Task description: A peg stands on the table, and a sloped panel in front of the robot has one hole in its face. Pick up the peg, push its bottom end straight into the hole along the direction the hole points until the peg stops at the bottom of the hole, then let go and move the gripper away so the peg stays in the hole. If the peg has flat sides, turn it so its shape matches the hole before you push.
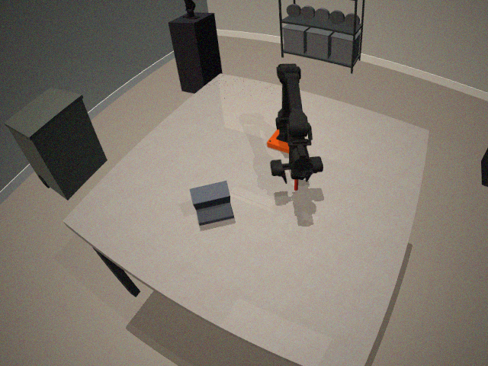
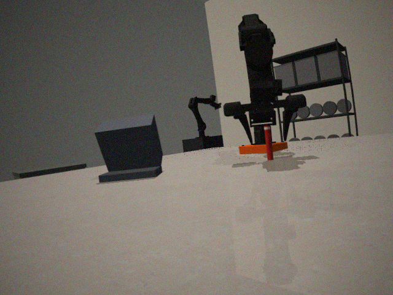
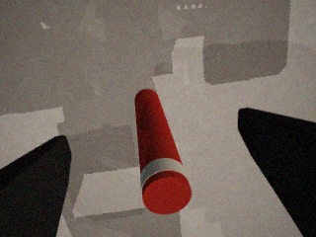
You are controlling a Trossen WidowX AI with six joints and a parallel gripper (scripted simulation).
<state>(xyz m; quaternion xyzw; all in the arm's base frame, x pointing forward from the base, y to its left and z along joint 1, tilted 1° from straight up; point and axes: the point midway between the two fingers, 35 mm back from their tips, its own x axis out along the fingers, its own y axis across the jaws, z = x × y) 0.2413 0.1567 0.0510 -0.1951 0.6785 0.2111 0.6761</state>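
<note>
My gripper tip is now 20 mm below the round red peg. The rest, counted from my gripper tip: grey sloped panel (230 mm to the right, 220 mm ahead, 40 mm above).
</note>
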